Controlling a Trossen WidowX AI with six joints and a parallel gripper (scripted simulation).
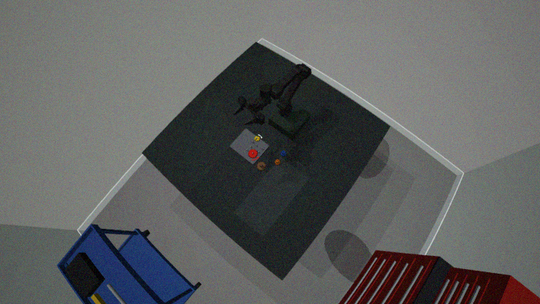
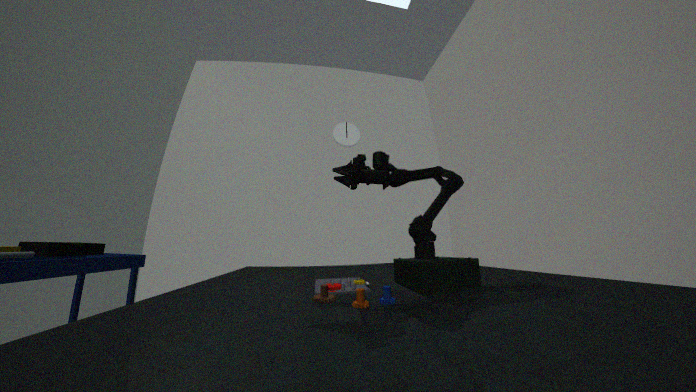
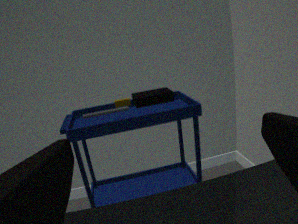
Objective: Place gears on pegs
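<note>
Now: gripper tip 70 mm past the orange gear, 210 mm to the right of it and 400 mm above it. From my gripper tip the other things lie so: red gear: 60 mm to the left, 400 mm below; grey board: 20 mm behind, 420 mm below; yellow gear: 90 mm behind, 400 mm below.
</note>
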